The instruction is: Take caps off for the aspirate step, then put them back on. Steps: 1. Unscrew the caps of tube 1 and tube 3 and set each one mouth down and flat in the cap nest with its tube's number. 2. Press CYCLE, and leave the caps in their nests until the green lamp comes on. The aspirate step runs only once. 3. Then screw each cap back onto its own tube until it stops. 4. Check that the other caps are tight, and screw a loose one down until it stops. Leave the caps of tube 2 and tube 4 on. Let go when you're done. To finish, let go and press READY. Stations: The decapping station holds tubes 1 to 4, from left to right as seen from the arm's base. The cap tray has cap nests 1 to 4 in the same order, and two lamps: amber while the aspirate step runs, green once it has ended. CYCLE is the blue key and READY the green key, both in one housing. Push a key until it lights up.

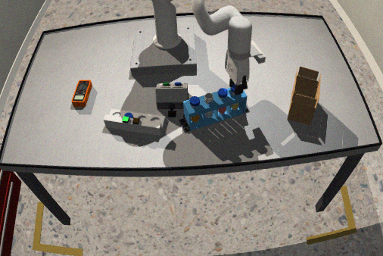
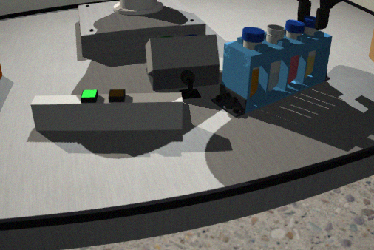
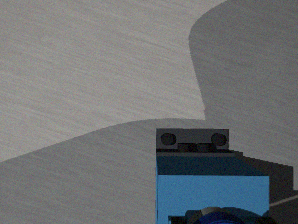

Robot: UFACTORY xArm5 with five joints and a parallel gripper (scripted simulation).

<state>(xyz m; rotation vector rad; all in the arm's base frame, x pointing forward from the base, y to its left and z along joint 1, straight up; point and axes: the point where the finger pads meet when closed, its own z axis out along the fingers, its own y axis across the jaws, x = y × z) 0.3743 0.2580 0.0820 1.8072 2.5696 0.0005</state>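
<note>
Now: hand 20 mm short of the blue cap, 50 mm to the left of it and 20 mm above it. The rest, counted from my hand: blue key: 80 mm behind, 210 mm to the right, 60 mm below; green key: 80 mm behind, 250 mm to the right, 60 mm below; grey key housing: 60 mm behind, 230 mm to the right, 80 mm below.
</note>
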